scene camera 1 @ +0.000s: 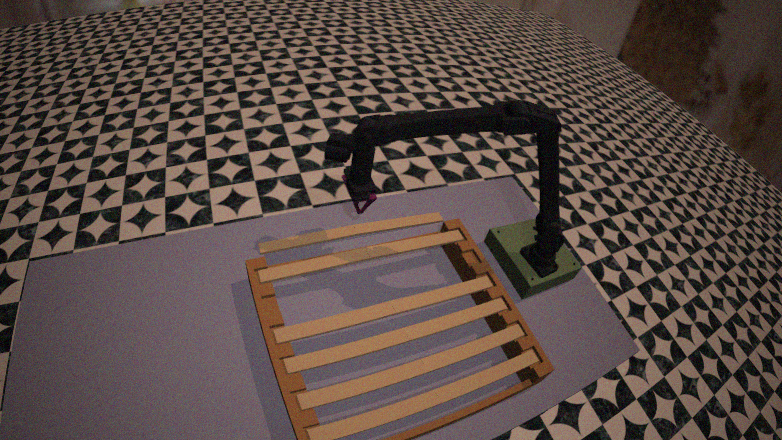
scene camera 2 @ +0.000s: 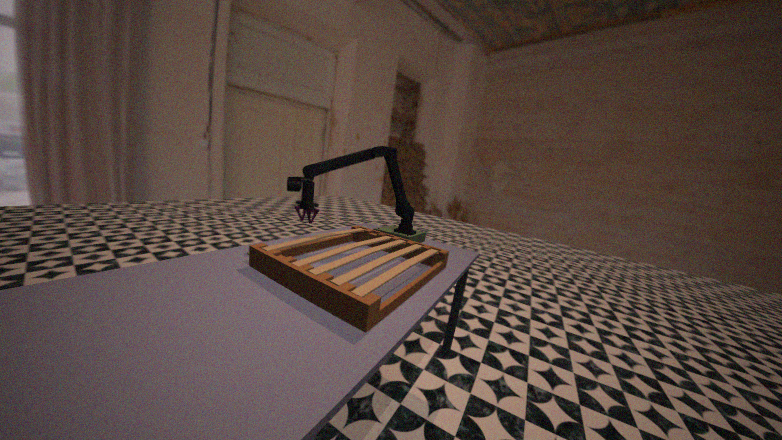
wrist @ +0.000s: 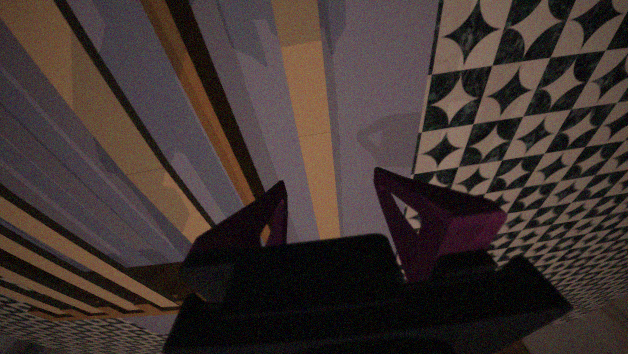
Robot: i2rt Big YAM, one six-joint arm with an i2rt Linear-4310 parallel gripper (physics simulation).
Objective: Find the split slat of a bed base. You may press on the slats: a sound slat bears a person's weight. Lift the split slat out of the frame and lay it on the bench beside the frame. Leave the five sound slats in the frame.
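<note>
One slat (scene camera 1: 382,224) (wrist: 307,100) lies outside the frame, on the bench along its back side. In the wrist view a thin dark line crosses it, and a similar line crosses the nearest slat in the frame. The bed frame (scene camera 1: 267,306) (scene camera 2: 306,284) (wrist: 200,105) holds five slats: a back slat (scene camera 1: 360,254), then a gap with an empty notch, then a second slat (scene camera 1: 382,309) and three more in front. My gripper (scene camera 1: 358,203) (scene camera 2: 306,220) (wrist: 329,180) is open and empty, above the loose slat, which shows between and below the fingers in the wrist view.
The grey bench top (scene camera 1: 136,328) (scene camera 2: 136,339) extends left of the frame. Its back edge runs close behind the loose slat, with patterned floor (scene camera 1: 185,177) (wrist: 515,90) beyond. The green arm base (scene camera 1: 505,249) (scene camera 2: 418,236) stands right of the frame.
</note>
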